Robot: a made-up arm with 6 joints.
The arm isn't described. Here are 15 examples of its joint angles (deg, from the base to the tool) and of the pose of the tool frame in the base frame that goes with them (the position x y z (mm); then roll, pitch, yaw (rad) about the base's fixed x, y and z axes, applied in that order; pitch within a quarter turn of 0, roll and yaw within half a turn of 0).
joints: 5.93 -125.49 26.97 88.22 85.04 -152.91
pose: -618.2 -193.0 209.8 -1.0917 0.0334 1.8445
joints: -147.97 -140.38 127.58 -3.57 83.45 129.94
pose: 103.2 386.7 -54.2 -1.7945 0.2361 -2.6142
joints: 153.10 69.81 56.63 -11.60 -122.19 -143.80
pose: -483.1 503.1 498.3 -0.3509 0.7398 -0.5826
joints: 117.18 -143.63 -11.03 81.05 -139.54 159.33
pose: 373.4 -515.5 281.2 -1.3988 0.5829 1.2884
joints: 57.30 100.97 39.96 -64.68 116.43 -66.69
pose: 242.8 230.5 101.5 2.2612 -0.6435 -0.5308
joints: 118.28 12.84 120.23 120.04 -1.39 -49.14
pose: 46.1 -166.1 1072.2 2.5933 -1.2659 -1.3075
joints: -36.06 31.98 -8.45 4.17 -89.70 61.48
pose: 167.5 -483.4 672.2 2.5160 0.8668 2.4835
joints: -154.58 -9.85 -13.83 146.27 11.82 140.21
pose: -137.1 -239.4 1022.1 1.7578 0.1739 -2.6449
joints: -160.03 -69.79 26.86 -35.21 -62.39 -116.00
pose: 185.6 278.4 956.7 2.4742 -0.5874 -2.2468
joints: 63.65 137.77 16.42 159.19 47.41 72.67
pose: -31.7 243.6 -89.1 -0.5873 0.2246 -2.2084
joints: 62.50 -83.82 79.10 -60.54 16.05 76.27
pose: -166.5 -571.4 842.8 -2.9933 -0.0932 -1.8746
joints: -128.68 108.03 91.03 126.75 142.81 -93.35
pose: -430.9 -567.9 494.3 1.2169 0.0238 0.3672
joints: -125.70 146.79 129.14 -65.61 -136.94 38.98
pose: -369.6 -282.1 -63.2 1.8768 -0.0116 0.2057
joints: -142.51 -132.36 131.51 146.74 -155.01 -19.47
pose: 208.7 19.7 -54.8 -2.4078 -0.9545 -3.0130
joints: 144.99 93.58 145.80 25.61 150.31 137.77
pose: -257.5 505.7 764.8 1.4843 0.3450 -0.8946
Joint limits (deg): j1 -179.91..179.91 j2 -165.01..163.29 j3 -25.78..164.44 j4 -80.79..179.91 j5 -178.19..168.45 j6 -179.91..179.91
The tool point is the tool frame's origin. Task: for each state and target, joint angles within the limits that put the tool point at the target. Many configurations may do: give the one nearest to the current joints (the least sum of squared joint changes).
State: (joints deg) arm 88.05 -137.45 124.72 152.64 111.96 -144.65
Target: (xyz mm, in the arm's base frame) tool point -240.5 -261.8 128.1
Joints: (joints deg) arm 68.66 -105.12 146.59 159.55 105.57 -145.15
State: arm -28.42 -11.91 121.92 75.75 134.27 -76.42
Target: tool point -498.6 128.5 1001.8
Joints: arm -34.14 -33.54 85.66 75.45 150.17 -73.12
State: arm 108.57 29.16 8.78 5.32 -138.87 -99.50
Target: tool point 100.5 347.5 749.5
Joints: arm 110.34 0.64 -12.74 -9.34 -142.23 -96.38
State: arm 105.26 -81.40 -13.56 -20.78 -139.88 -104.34
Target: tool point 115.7 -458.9 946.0
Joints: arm 73.40 -73.40 26.56 -0.43 -134.44 -105.58
